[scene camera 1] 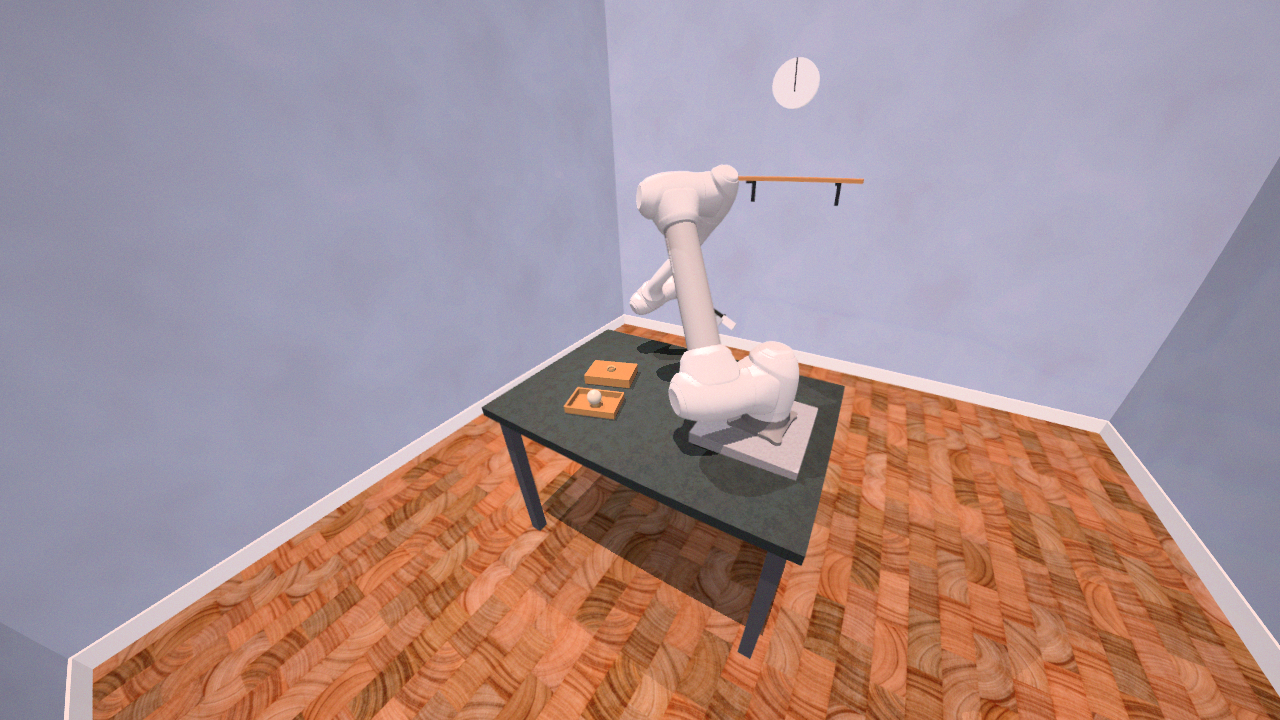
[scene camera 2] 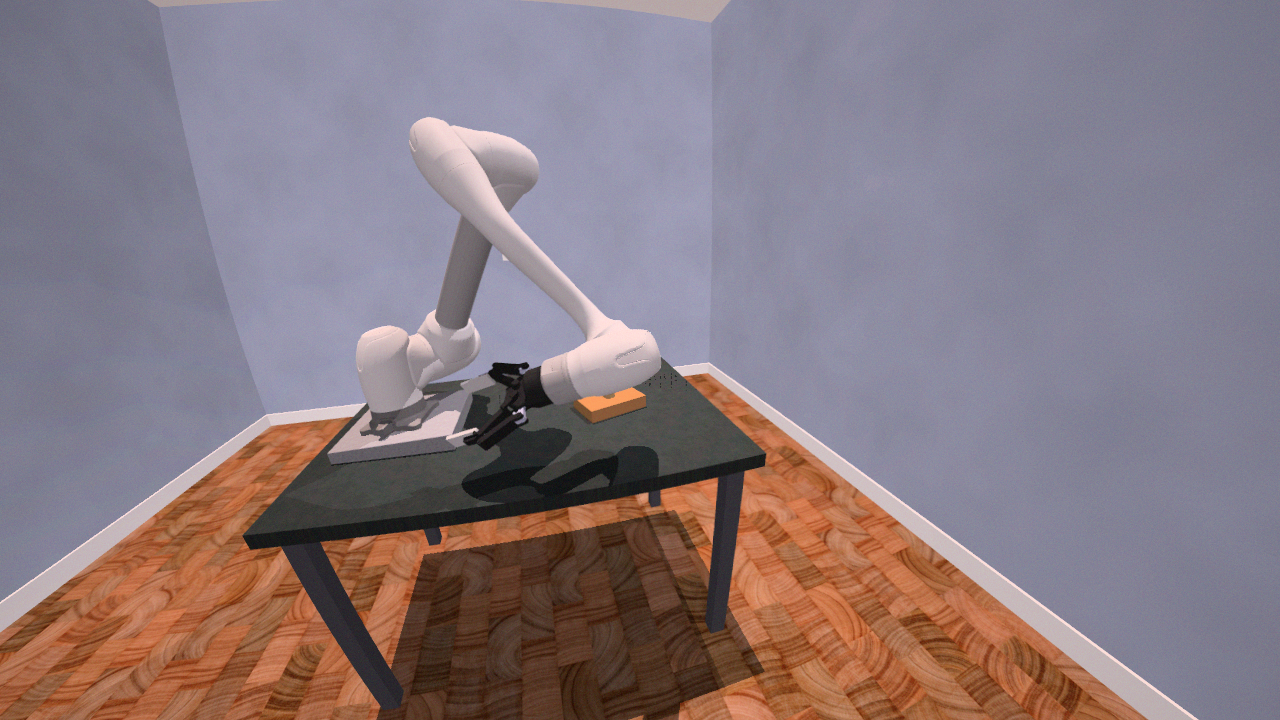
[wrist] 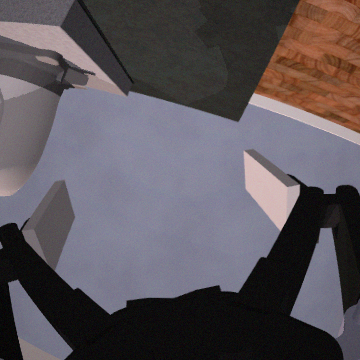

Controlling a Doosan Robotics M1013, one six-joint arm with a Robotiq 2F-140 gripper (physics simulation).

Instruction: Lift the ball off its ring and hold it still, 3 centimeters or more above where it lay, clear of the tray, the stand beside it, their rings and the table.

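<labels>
On an orange stand, scene camera 1 shows a spot at (scene camera 1: 633,364); the stand's point (scene camera 2: 595,409) is the same spot.
</labels>
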